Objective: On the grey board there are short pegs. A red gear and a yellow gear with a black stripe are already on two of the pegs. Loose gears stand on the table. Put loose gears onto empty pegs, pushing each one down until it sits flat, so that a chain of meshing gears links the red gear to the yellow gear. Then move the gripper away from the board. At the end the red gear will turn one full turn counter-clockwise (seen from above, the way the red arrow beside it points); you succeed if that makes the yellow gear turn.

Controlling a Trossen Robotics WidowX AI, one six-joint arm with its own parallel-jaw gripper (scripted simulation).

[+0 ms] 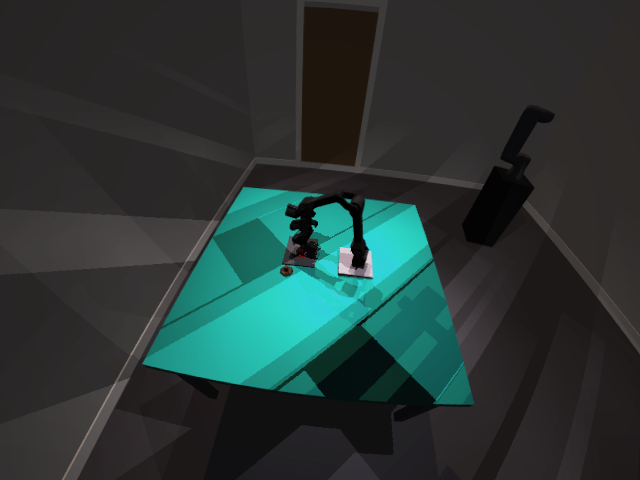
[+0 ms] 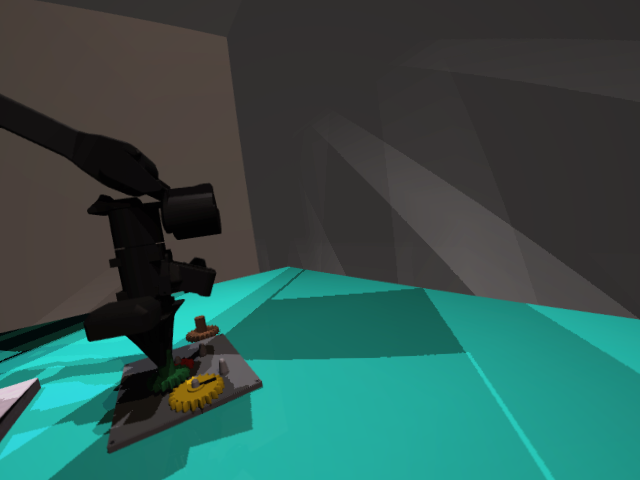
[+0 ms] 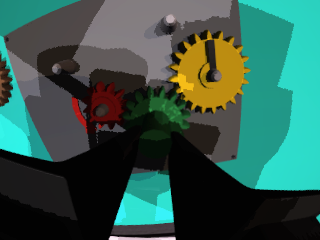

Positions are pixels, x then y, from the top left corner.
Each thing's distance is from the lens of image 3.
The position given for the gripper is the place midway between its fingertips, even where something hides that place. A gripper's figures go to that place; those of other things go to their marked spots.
gripper (image 3: pixel 155 134): 0.10 m
green gear (image 3: pixel 159 115): 0.10 m
